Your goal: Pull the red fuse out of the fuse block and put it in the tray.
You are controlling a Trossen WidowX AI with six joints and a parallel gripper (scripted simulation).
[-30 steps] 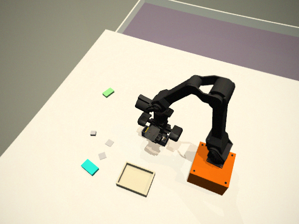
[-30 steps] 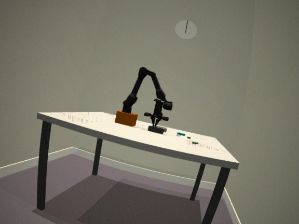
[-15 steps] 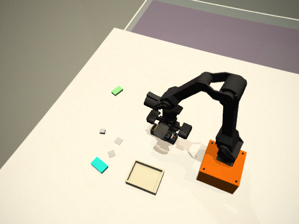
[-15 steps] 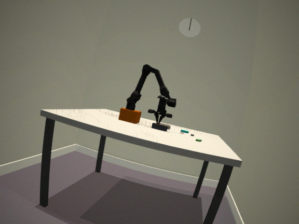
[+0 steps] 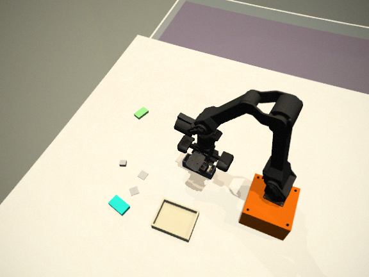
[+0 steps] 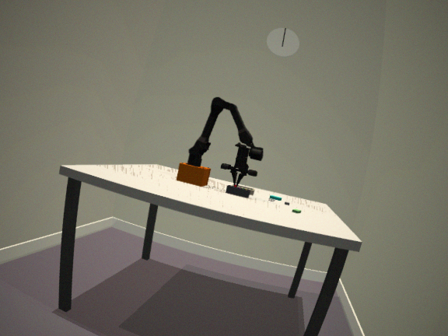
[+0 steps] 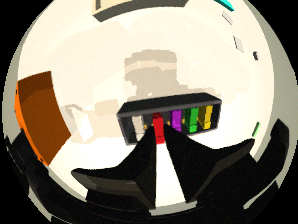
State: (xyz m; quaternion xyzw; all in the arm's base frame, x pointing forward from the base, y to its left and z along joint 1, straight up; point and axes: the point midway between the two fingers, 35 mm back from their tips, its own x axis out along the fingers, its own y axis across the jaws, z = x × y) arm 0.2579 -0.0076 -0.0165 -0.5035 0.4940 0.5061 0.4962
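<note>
Right now my gripper tip is 210 mm to the right of the tray, 40 mm above it and 10 mm past it. Also, from my gripper tip: red fuse 10 mm below; then grey cube 280 mm ahead, 120 mm to the left, 40 mm below; then cyan tile 260 mm to the left, 190 mm ahead, 40 mm below.
</note>
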